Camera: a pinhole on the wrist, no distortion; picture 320 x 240 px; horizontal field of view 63.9 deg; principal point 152.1 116.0 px. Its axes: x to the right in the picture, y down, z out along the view. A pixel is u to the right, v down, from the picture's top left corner.
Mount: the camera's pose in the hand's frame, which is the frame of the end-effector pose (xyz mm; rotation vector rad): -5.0 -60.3 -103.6 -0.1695 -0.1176 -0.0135
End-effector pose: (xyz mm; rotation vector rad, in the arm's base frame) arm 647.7 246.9 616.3 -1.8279 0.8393 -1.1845
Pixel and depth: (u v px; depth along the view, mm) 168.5 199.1 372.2
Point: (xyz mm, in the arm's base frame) 853.7 270.3 439.0
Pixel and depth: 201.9 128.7 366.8
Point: 896.8 284.8 542.4
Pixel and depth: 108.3 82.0 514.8
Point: 973.1 498.4 485.5
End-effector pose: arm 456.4 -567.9 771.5 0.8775 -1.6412 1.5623
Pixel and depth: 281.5 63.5 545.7
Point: 400.5 -1054.4 970.4
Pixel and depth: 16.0 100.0 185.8
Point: 553.9 -637.1 684.6
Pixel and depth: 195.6 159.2 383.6
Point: 381.0 -833.5 741.6
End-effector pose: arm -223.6 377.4 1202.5 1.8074 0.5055 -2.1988
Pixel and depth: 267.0 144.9 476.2
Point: -562.9 157.8 1109.4
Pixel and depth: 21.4 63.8 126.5
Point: -247.8 426.3 1294.7
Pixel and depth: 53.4 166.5 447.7
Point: -404.5 153.1 1463.7
